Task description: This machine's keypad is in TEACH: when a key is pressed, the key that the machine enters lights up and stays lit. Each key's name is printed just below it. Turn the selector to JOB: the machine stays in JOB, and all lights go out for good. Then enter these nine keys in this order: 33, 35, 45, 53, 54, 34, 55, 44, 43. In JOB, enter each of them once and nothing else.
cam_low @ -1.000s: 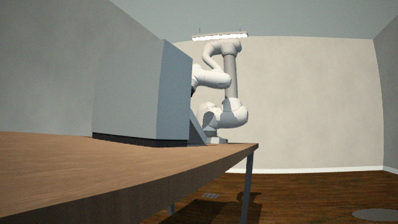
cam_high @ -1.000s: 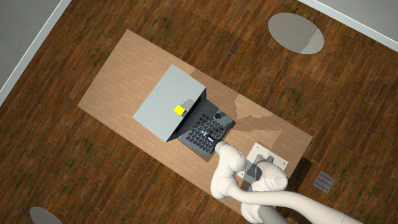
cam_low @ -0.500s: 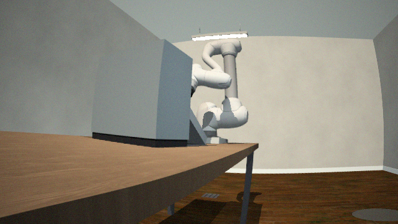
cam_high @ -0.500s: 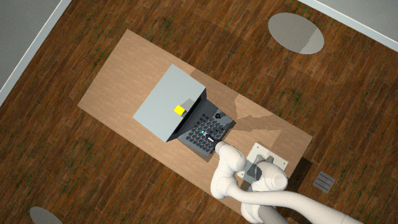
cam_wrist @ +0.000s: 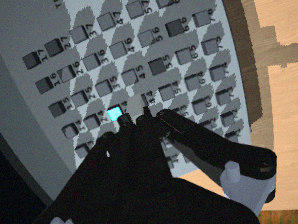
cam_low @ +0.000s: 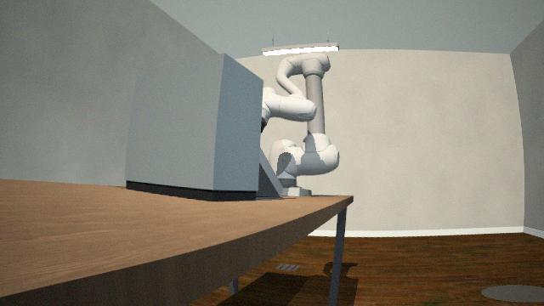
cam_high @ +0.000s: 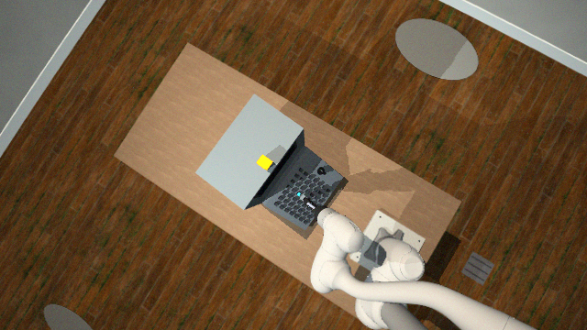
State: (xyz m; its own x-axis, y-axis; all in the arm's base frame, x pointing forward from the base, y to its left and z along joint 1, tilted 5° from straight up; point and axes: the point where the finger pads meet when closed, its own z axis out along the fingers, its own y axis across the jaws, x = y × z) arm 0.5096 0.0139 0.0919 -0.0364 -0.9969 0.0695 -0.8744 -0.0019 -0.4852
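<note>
My gripper is now 10 mm short of the selector knob, 160 mm to the left of it and 20 mm above it. Round my hand: keypad 40 mm ahead, 50 mm to the right, 70 mm below.
</note>
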